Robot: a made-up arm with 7 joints. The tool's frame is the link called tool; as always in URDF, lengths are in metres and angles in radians. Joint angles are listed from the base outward.
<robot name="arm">
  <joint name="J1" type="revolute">
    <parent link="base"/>
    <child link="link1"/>
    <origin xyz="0 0 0" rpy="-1.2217 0 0"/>
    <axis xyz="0 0 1"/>
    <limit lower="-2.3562" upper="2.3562"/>
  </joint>
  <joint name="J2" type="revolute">
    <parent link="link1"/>
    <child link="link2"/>
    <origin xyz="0 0 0" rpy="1.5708 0 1.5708"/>
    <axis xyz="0 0 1"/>
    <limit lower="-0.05" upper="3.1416"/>
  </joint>
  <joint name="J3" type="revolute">
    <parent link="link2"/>
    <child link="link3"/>
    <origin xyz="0 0 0" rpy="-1.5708 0 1.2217"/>
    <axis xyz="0 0 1"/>
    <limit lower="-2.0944" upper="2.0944"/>
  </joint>
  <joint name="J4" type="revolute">
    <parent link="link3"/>
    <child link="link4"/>
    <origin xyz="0 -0.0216 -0.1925" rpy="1.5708 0 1.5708"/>
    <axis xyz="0 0 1"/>
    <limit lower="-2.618" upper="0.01"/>
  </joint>
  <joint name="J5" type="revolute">
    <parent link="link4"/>
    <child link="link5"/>
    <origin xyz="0.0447 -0.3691 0" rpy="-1.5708 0 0"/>
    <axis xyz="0 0 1"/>
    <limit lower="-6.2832" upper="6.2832"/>
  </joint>
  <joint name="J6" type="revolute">
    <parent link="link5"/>
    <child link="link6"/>
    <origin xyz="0 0 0" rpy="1.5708 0 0"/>
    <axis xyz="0 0 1"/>
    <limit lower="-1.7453" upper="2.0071"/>
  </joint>
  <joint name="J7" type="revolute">
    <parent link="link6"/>
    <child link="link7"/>
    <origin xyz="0 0 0" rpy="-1.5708 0 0"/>
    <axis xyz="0 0 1"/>
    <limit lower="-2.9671" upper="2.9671"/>
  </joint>
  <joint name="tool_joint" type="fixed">
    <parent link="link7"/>
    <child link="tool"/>
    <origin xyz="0 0 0" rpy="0 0 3.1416"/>
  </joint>
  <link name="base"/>
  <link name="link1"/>
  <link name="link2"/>
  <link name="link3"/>
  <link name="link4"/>
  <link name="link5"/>
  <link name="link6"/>
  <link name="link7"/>
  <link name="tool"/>
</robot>
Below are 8 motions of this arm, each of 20 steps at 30 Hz.
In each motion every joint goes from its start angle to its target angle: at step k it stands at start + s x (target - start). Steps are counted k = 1, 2, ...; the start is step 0. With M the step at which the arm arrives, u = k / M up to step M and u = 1 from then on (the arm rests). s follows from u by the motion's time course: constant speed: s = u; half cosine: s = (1 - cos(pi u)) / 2; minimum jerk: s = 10 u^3 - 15 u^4 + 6 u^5.
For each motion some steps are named. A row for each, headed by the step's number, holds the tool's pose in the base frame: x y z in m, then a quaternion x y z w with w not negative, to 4 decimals.
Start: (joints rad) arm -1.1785 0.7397 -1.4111 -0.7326 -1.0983 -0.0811 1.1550
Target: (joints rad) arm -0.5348 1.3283 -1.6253 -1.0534 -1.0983 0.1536 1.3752
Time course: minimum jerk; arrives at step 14
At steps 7, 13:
7: 0.4123 0.1840 -0.2926 0.3269 -0.2921 -0.6517 0.6189
13: 0.2392 0.3037 -0.3529 0.3137 -0.1414 -0.6178 0.7071

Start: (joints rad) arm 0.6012 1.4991 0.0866 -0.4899 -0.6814 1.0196 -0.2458
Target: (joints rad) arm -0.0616 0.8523 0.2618 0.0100 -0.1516 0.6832 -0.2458
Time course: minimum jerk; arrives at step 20
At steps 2, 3, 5, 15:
2: 0.0090 0.5563 -0.0750 0.6519 0.6209 -0.1873 0.3930
3: 0.0061 0.5562 -0.0785 0.6488 0.6180 -0.1814 0.4053
5: -0.0054 0.5547 -0.0949 0.6340 0.6038 -0.1565 0.4571
15: -0.0108 0.4466 -0.3429 0.3776 0.3414 0.0593 0.8587

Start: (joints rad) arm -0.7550 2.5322 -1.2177 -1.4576 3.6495 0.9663 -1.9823
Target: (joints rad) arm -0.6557 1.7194 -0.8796 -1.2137 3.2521 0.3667 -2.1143
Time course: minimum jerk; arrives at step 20
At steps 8, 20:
8: 0.2636 0.3955 0.0946 0.1161 -0.6020 -0.2927 0.7338
20: 0.3838 0.3288 -0.0199 0.1674 -0.6044 -0.2748 0.7288

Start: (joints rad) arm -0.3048 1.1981 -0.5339 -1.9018 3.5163 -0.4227 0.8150
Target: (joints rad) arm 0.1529 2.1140 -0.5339 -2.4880 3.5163 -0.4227 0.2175
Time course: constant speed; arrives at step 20
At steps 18, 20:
18: 0.2372 0.0230 -0.1858 -0.2918 -0.1587 0.7271 0.6008
20: 0.2159 0.0233 -0.1935 -0.2479 -0.1597 0.7023 0.6479

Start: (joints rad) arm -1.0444 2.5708 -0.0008 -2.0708 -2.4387 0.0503 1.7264
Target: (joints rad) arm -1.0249 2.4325 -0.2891 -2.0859 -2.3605 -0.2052 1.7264
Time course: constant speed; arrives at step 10
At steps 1, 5, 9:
1: 0.1645 -0.0653 0.3258 -0.8401 0.0840 0.4459 0.2971
5: 0.1983 -0.0355 0.3099 -0.8412 0.0990 0.4913 0.2029
9: 0.2305 -0.0083 0.2873 -0.8295 0.1073 0.5371 0.1093

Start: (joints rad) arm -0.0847 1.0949 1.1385 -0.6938 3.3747 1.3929 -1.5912
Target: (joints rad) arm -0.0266 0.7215 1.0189 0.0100 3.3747 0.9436 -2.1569
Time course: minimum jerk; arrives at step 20
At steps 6, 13, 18, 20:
6: 0.1037 0.5352 -0.1185 -0.0709 -0.9895 0.1089 0.0628
13: 0.0371 0.4286 -0.3665 0.1277 -0.8282 0.4883 0.2437
18: 0.0015 0.3565 -0.4344 0.1827 -0.7108 0.5912 0.3345
20: 0.0001 0.3536 -0.4366 0.1844 -0.7058 0.5946 0.3381

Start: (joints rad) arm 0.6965 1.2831 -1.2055 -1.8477 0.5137 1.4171 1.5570
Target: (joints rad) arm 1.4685 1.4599 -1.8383 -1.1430 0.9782 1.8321 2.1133
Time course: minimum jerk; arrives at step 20
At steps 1, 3, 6, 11, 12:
1: -0.1329 0.0271 -0.3887 0.4064 0.4042 0.2211 0.7890
3: -0.1489 0.0315 -0.3858 0.4229 0.4200 0.2205 0.7721
6: -0.2332 0.0544 -0.3585 0.5097 0.4933 0.2058 0.6742
11: -0.4355 0.1168 -0.1580 0.7367 0.5867 0.0364 0.3342
12: -0.4580 0.1289 -0.1014 0.7695 0.5799 -0.0189 0.2671

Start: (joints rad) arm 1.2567 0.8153 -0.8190 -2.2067 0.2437 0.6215 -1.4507
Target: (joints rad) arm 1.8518 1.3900 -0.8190 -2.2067 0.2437 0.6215 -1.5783
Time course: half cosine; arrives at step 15
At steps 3, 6, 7, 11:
3: -0.0692 -0.1115 -0.3193 -0.2361 -0.1187 -0.7687 0.5825
6: -0.1363 -0.0949 -0.3026 -0.3035 -0.0486 -0.7767 0.5498
7: -0.1624 -0.0884 -0.2915 -0.3326 -0.0225 -0.7773 0.5335
11: -0.2491 -0.0653 -0.2299 -0.4482 0.0599 -0.7652 0.4583

